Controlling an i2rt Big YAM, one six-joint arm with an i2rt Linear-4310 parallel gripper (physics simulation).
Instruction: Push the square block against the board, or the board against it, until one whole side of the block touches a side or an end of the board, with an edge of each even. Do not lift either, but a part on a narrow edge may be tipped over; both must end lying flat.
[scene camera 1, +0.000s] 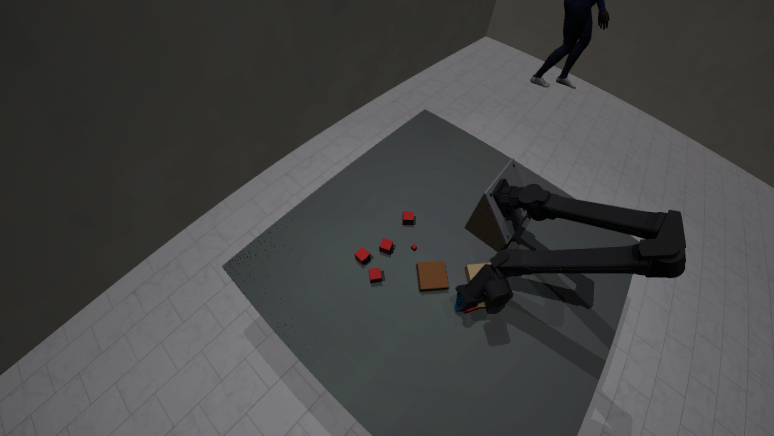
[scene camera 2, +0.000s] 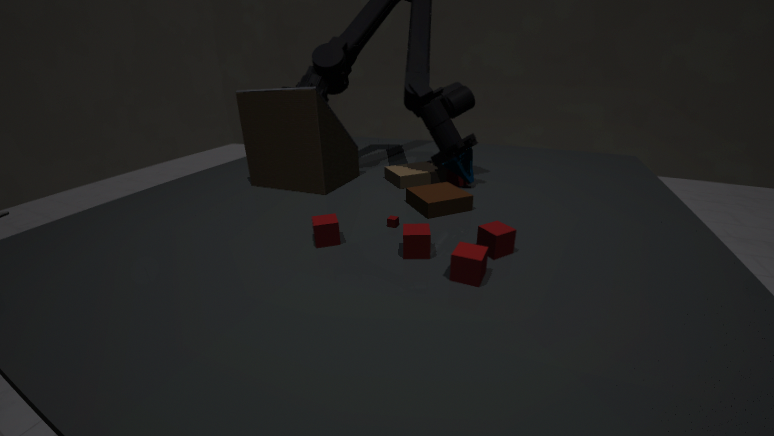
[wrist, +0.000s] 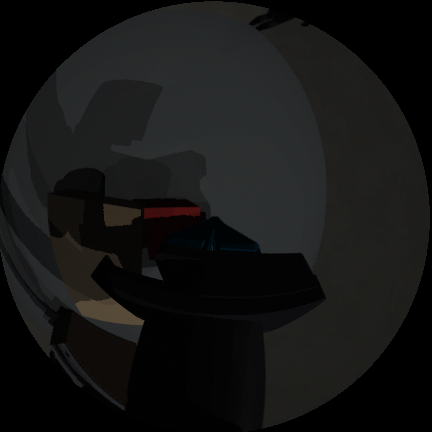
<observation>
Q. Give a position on a brown square block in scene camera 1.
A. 432, 276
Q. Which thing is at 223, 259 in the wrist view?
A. My gripper.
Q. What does the tan board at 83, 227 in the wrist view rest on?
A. The table.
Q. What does the brown square block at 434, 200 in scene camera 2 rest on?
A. The table.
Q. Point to my gripper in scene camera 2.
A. At 471, 182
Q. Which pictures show the brown square block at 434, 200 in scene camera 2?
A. Scene camera 1 and scene camera 2 only.
</observation>
